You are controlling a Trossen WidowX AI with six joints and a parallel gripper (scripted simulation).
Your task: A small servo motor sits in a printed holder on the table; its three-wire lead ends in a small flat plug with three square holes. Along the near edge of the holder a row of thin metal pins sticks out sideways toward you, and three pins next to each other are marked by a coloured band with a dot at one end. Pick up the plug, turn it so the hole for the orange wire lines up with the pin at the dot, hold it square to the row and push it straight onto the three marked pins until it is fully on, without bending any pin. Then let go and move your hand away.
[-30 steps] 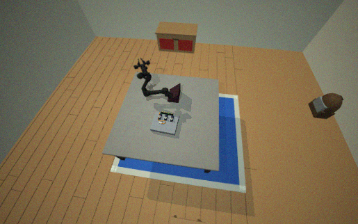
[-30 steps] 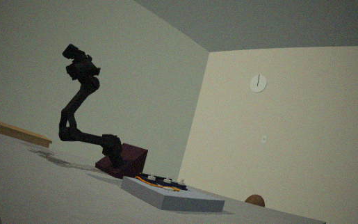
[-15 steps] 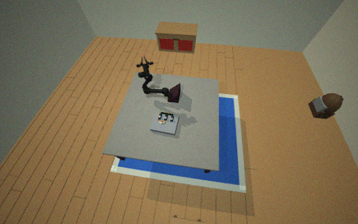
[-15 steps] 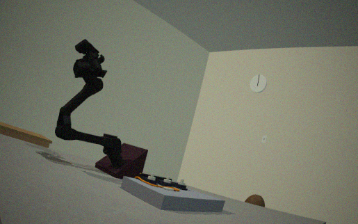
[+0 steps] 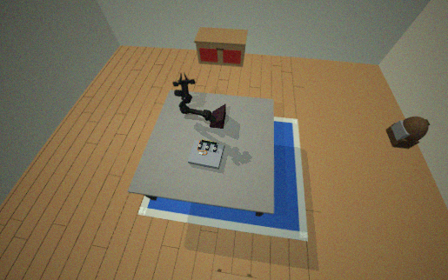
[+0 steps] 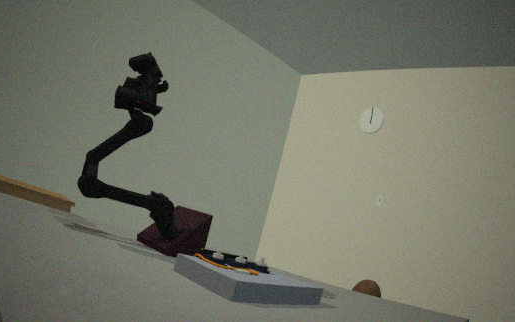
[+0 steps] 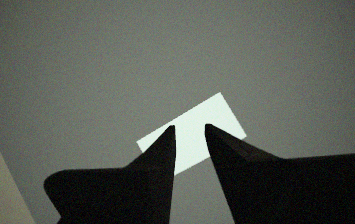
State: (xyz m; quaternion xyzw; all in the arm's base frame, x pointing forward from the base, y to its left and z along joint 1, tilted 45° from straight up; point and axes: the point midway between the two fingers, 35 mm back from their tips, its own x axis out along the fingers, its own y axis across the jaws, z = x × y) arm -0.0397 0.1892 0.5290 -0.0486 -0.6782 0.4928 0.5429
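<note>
Now: gripper tip 58 cm above the grey printed holder, 49 cm short of it and 23 cm to the right of it. Round my gripper tip: green band (53 cm below, 33 cm ahead, 26 cm to the left).
</note>
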